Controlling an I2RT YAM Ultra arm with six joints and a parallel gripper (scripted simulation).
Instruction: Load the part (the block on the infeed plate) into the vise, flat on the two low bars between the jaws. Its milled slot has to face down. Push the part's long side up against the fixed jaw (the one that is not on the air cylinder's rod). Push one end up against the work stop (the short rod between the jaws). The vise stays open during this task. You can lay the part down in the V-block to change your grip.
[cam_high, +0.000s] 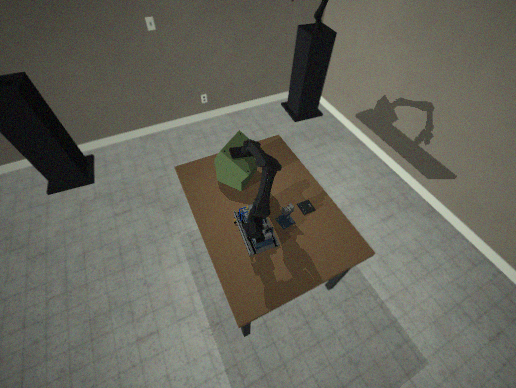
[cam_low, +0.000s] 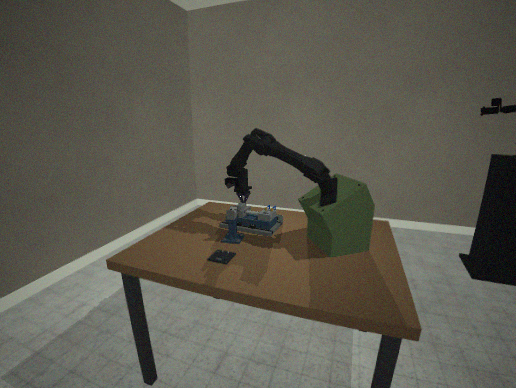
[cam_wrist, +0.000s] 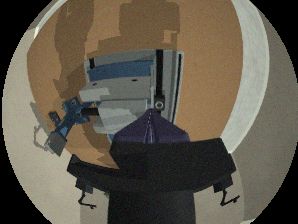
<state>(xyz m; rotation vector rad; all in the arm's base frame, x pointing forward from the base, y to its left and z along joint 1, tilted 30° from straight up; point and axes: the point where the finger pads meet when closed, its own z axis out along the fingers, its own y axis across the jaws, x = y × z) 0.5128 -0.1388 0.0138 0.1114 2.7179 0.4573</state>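
Right now the vise is 70 mm behind my hand, 50 mm to the left of it and 60 mm below it. The rest, counted from my hand: infeed plate: 110 mm behind, 420 mm to the left, 100 mm below; part: 40 mm to the left, 20 mm below.
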